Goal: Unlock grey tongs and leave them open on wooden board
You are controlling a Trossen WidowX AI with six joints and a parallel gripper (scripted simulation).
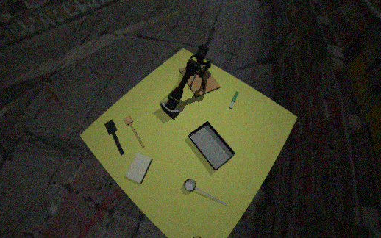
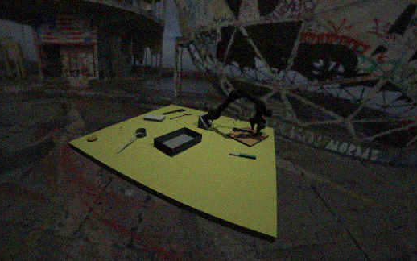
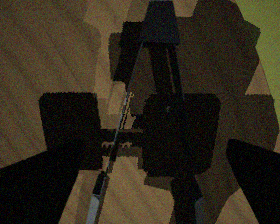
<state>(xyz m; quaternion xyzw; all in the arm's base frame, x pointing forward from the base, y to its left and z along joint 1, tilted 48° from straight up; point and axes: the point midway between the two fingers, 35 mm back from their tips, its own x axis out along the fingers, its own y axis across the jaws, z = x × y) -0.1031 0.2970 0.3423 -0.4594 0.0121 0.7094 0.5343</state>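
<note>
My gripper tip is now 1 cm past the yellow lock piece, 2 cm to the left of it and 1 cm above it. Also, from my gripper tip: green-handled tool 41 cm ahead, 2 cm to the right, 4 cm below; wooden board 3 cm ahead, 4 cm to the right, 4 cm below; roasting tin 52 cm ahead, 45 cm to the right, 2 cm below.
</note>
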